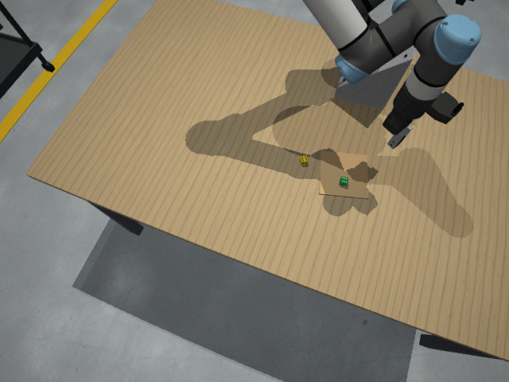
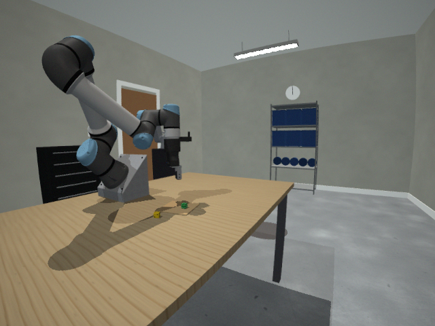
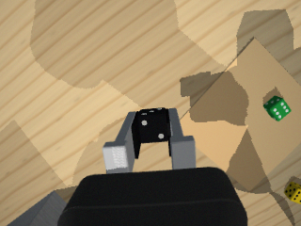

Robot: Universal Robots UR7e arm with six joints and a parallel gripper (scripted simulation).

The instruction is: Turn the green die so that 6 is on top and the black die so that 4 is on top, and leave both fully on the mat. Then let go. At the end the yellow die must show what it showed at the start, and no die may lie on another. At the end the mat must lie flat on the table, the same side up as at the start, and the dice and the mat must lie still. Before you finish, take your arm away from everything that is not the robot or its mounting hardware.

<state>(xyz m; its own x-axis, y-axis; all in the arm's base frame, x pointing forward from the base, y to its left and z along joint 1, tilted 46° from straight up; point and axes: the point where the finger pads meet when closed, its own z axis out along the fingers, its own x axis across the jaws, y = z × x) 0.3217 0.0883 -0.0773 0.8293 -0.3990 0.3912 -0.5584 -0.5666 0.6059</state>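
Now: the tan mat 7 cm ahead of my hand, 10 cm to the right of it and 12 cm below it. Also, from my hand: green die 10 cm ahead, 10 cm to the right, 11 cm below; yellow die 7 cm ahead, 22 cm to the right, 11 cm below; black die 1 cm below.
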